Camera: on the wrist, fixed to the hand. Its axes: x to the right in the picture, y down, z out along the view.
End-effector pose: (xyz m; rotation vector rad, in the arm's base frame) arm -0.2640 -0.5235 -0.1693 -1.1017 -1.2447 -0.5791
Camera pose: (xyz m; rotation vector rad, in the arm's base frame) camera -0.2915 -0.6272 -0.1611 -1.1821 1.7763 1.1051
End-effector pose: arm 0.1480 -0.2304 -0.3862 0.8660 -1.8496 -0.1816
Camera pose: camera 0.2537 -0.2459 -0.3992 -1.9730 -0.3940 1.4779
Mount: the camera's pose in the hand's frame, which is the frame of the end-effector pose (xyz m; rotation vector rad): -0.0210 -0.0682 -0.0805 0.1820 -0.9622 -2.9151
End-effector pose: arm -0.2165 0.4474 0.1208 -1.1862 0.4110 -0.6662
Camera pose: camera -0.2995 0.3893 0.1569 0.7022 2.1687 1.6142
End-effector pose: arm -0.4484 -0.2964 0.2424 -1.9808 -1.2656 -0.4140
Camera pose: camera -0.5089 -0.3519 0.3119 -1.1244 2.3756 0.2290
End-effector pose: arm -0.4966 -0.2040 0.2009 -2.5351 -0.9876 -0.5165
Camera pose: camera -0.5748 -0.2062 0.2748 -0.7060 2.5742 -0.3329
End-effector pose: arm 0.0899 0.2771 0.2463 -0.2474 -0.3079 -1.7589
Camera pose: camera 0.0276 0.2824 0.1587 0.1738 0.7584 1.2543
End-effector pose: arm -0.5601 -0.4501 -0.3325 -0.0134 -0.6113 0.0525
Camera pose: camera -0.5280 -0.5191 -0.4085 -1.0719 0.9599 2.7079
